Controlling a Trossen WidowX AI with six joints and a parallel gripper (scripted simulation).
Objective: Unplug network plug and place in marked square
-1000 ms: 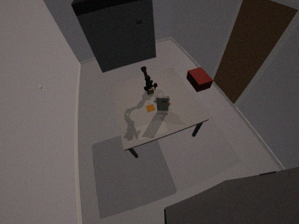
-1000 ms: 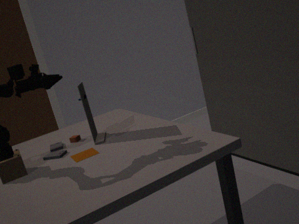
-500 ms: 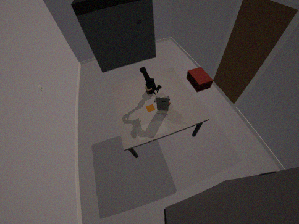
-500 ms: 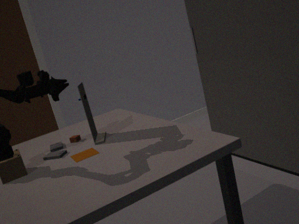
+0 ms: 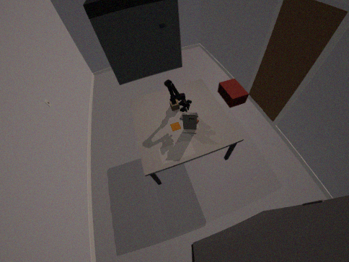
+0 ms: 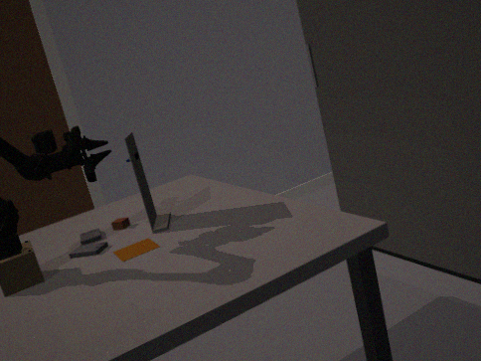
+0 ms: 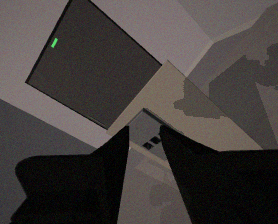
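The network plug lies 60 mm below my gripper tip, 60 mm ahead of it and 10 mm to the left of it. Also, from my gripper tip: orange marked square 310 mm below, 160 mm to the right, 40 mm behind; then grey upright panel 160 mm below, 80 mm ahead, 10 mm to the left.
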